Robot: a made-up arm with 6 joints.
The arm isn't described. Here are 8 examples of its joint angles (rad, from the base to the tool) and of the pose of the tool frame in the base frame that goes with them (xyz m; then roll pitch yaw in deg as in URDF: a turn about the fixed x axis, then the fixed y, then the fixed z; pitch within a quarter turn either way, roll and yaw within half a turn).
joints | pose
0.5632 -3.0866 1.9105 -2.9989 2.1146 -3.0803 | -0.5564 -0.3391 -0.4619 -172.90 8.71 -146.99
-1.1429 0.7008 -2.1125 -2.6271 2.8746 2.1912 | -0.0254 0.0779 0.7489 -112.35 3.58 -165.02
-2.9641 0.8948 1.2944 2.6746 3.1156 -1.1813 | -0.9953 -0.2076 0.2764 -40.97 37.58 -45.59
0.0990 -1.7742 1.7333 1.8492 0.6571 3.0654 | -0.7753 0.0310 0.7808 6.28 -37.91 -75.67
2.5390 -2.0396 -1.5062 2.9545 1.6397 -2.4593 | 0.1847 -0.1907 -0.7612 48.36 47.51 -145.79
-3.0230 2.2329 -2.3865 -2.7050 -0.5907 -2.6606 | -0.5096 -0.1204 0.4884 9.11 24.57 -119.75
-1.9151 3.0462 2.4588 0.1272 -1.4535 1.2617 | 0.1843 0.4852 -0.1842 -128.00 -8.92 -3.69
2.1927 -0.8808 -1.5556 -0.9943 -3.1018 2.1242 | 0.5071 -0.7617 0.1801 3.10 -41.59 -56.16
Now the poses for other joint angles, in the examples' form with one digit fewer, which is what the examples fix.
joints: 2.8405 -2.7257 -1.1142 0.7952 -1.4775 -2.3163
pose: -0.197 0.135 -1.003 -67.3 -12.0 17.6
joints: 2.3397 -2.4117 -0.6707 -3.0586 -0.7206 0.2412
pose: 0.408 -0.471 -1.188 166.4 43.0 110.0
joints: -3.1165 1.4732 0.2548 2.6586 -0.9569 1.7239
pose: -1.464 -0.012 -0.011 -151.3 -23.3 87.5
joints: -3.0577 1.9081 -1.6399 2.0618 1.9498 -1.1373
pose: -0.783 -0.206 0.523 -107.6 37.4 -153.7
